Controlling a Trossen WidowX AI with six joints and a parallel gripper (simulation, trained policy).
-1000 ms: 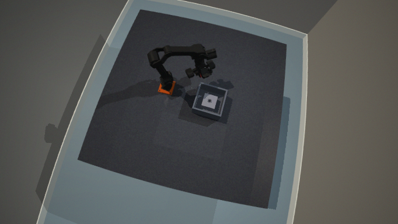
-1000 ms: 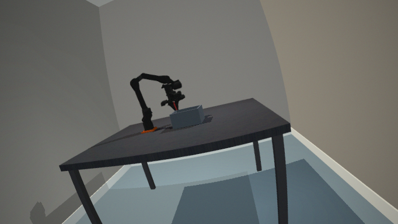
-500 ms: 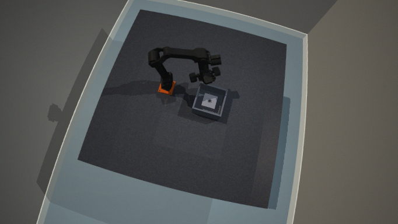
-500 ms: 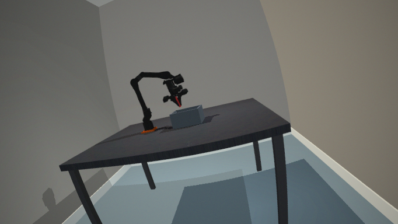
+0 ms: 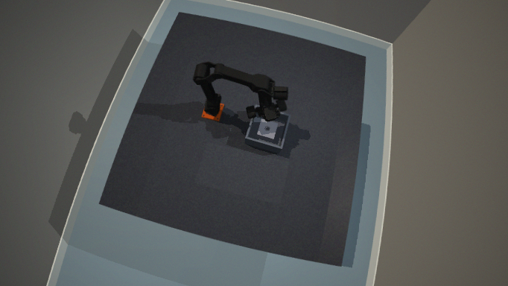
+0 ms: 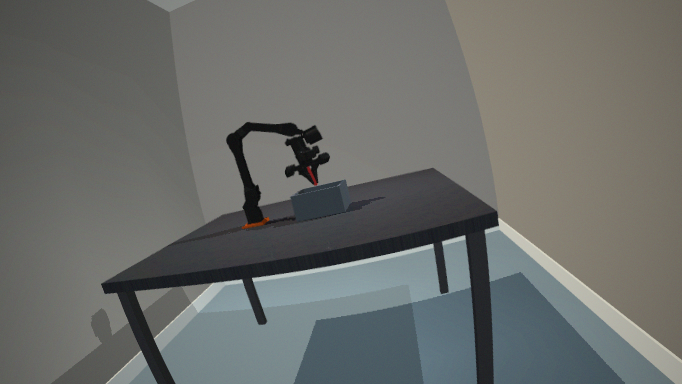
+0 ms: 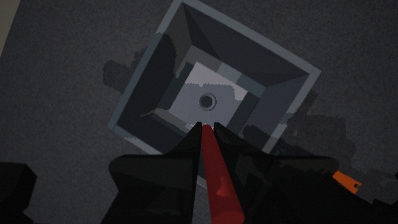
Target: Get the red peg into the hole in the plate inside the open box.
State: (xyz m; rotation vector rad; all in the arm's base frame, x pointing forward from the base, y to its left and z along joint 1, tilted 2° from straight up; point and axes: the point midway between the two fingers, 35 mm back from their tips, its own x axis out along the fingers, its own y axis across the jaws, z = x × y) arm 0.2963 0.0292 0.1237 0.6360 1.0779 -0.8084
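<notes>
Now: gripper tip 30 mm below the red peg, 10 mm to the right of it and 10 mm past it. Also, from my gripper tip: grey box 90 mm below, 20 mm to the right, 20 mm ahead; then plate 70 mm below, 20 mm to the right, 20 mm ahead.
</notes>
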